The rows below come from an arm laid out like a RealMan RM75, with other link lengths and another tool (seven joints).
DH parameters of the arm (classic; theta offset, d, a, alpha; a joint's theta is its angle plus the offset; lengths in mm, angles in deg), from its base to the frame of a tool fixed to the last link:
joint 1: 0 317.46 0 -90
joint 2: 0 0 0 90
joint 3: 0 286.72 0 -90
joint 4: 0 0 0 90
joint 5: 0 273 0 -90
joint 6: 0 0 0 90
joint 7: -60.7 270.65 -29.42 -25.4
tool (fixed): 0 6.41 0 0
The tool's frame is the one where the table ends.
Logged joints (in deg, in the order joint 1, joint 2, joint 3, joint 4, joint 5, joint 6, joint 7), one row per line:
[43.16, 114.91, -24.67, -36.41, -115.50, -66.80, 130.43]
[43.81, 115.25, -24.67, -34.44, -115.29, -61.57, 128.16]
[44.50, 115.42, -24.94, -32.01, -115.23, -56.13, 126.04]
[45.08, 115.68, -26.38, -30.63, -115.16, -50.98, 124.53]
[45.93, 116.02, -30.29, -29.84, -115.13, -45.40, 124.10]
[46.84, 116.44, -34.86, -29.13, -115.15, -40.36, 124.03]
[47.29, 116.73, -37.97, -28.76, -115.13, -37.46, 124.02]
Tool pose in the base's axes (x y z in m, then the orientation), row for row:
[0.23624, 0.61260, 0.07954, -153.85, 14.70, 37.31]
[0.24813, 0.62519, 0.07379, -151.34, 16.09, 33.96]
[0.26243, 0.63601, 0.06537, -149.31, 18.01, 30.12]
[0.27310, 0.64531, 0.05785, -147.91, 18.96, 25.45]
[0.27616, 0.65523, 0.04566, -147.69, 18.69, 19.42]
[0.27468, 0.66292, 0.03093, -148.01, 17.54, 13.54]
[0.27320, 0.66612, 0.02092, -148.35, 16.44, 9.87]
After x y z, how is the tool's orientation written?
As a rotation vector, in degrees.
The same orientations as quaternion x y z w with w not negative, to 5 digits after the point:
[-0.95145, 0.09091, 0.23074, 0.18232]
[-0.94921, 0.10092, 0.21300, 0.20846]
[-0.94732, 0.11427, 0.19110, 0.23023]
[-0.94719, 0.12142, 0.16298, 0.24804]
[-0.95052, 0.12029, 0.12499, 0.25773]
[-0.95452, 0.11312, 0.08732, 0.26169]
[-0.95702, 0.10606, 0.06367, 0.26232]

